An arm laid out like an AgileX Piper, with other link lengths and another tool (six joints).
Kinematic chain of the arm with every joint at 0, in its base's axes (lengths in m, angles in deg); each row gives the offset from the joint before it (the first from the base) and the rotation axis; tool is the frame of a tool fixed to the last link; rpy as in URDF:
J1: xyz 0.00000 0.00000 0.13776 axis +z
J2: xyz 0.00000 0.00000 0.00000 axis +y
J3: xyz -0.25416 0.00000 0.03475 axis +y
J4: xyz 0.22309 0.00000 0.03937 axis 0.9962 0 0.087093
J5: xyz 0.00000 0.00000 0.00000 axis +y
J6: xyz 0.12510 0.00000 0.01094 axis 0.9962 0 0.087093
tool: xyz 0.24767 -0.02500 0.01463 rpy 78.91 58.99 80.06
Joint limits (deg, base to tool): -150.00..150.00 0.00..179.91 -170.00..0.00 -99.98..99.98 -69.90..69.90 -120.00..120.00
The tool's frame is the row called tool.
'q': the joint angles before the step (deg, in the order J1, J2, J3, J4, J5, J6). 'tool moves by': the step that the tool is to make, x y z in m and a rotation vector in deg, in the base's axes. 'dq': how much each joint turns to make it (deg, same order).
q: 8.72 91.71 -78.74 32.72 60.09 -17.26
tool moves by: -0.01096 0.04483 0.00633 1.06 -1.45 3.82
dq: 6.83 0.00 -0.01 0.21 -2.94 1.79
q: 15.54 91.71 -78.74 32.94 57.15 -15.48
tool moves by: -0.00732 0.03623 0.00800 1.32 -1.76 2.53
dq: 5.44 0.00 0.01 0.28 -3.27 1.44
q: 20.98 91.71 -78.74 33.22 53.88 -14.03
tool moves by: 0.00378 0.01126 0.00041 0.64 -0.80 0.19
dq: 1.47 0.75 -0.01 0.43 -2.11 0.09
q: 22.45 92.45 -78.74 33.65 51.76 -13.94
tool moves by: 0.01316 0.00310 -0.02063 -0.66 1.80 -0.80
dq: 0.00 5.05 -2.60 -0.07 -0.88 0.45
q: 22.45 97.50 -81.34 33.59 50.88 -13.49
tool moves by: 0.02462 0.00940 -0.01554 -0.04 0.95 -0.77
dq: 0.00 6.97 -6.08 0.00 -0.38 0.74
